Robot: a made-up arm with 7 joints.
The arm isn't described. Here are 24 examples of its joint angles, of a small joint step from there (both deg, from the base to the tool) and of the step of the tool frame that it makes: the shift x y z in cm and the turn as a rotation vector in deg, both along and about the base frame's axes.
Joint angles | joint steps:
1: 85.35 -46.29 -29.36 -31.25 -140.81 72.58 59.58 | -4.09 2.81 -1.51 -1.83 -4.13 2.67 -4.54
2: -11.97 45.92 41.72 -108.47 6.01 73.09 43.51 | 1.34 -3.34 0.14 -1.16 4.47 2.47 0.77
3: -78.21 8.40 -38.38 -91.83 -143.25 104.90 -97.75 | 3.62 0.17 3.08 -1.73 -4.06 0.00 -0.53
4: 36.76 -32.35 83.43 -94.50 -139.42 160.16 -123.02 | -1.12 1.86 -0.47 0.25 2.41 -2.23 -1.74
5: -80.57 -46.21 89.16 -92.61 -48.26 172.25 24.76 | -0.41 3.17 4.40 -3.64 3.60 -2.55 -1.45
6: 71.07 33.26 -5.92 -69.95 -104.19 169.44 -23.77 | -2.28 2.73 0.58 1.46 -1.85 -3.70 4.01
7: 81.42 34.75 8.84 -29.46 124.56 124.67 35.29 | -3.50 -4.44 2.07 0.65 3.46 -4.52 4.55
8: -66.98 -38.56 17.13 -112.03 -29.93 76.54 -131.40 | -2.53 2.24 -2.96 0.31 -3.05 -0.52 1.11
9: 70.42 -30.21 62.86 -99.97 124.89 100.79 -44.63 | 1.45 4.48 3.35 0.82 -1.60 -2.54 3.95
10: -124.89 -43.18 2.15 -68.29 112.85 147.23 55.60 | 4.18 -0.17 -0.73 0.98 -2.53 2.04 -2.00
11: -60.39 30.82 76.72 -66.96 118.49 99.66 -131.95 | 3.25 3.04 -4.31 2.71 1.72 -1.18 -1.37
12: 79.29 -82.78 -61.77 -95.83 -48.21 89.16 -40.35 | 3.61 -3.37 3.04 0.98 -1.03 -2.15 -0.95
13: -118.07 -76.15 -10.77 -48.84 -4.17 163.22 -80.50 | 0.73 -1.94 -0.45 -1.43 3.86 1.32 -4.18
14: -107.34 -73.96 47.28 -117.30 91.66 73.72 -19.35 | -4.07 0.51 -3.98 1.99 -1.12 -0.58 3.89
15: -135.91 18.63 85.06 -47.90 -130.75 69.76 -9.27 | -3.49 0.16 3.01 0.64 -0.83 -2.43 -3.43
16: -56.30 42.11 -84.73 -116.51 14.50 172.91 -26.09 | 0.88 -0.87 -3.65 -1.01 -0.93 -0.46 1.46
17: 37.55 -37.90 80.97 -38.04 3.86 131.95 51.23 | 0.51 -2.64 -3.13 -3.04 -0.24 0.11 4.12
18: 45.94 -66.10 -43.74 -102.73 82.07 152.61 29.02 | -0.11 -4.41 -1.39 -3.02 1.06 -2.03 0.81
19: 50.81 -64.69 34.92 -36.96 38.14 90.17 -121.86 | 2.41 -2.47 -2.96 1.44 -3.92 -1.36 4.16
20: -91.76 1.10 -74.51 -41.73 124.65 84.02 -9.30 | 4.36 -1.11 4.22 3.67 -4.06 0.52 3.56
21: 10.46 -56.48 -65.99 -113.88 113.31 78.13 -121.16 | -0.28 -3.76 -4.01 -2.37 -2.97 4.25 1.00
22: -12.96 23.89 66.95 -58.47 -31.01 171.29 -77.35 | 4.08 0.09 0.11 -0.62 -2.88 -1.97 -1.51
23: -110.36 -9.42 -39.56 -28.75 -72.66 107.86 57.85 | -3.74 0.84 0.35 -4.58 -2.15 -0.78 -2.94
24: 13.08 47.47 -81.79 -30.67 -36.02 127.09 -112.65 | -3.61 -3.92 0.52 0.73 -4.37 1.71 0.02
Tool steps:
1: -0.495 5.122 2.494 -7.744 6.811 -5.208
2: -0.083 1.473 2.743 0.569 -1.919 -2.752
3: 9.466 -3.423 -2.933 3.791 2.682 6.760
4: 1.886 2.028 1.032 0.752 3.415 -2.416
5: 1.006 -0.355 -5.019 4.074 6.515 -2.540
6: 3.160 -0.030 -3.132 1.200 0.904 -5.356
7: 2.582 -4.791 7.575 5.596 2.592 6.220
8: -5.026 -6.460 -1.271 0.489 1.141 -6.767
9: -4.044 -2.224 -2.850 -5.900 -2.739 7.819
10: 0.633 1.402 0.159 -1.697 0.083 -1.122
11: 1.888 -3.350 -2.994 3.683 -0.244 -2.063
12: -0.138 1.360 2.153 1.509 -2.356 4.276
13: -1.270 1.690 -1.562 -1.171 1.239 -0.024
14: -5.378 -2.246 5.082 -0.059 -1.707 -7.078
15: -2.774 1.081 1.484 2.005 -2.407 -3.120
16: -1.674 2.906 2.609 -1.834 0.551 -3.082
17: -1.927 1.414 -1.653 -0.993 1.550 -3.404
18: -0.366 -2.183 -2.833 3.407 -1.275 3.763
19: 1.326 -7.527 -2.631 4.625 4.537 -1.993
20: 6.376 -4.277 2.641 2.532 1.584 6.150
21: -2.913 -2.140 -6.458 6.062 3.250 -0.935
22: -3.204 5.307 -0.395 -4.680 -1.136 2.876
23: -5.883 -2.537 -1.497 5.628 -6.434 -5.386
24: -4.994 -4.802 4.655 -3.403 -1.859 -3.715
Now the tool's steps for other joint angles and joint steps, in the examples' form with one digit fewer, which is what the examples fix.
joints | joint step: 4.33 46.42 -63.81 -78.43 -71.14 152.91 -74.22 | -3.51 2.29 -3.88 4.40 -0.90 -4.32 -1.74
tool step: -3.30 -5.30 4.22 -7.92 2.33 -7.09
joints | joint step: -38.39 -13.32 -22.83 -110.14 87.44 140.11 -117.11 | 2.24 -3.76 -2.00 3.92 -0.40 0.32 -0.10
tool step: -2.42 1.60 8.59 -5.54 -4.83 -0.40
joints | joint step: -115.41 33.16 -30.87 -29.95 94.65 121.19 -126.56 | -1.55 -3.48 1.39 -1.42 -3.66 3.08 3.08
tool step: -0.41 4.22 3.22 -1.44 -1.47 -4.88
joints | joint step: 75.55 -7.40 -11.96 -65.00 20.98 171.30 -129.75 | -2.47 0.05 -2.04 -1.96 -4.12 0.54 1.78
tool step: 4.35 -0.93 -1.51 -2.22 -0.56 -6.03
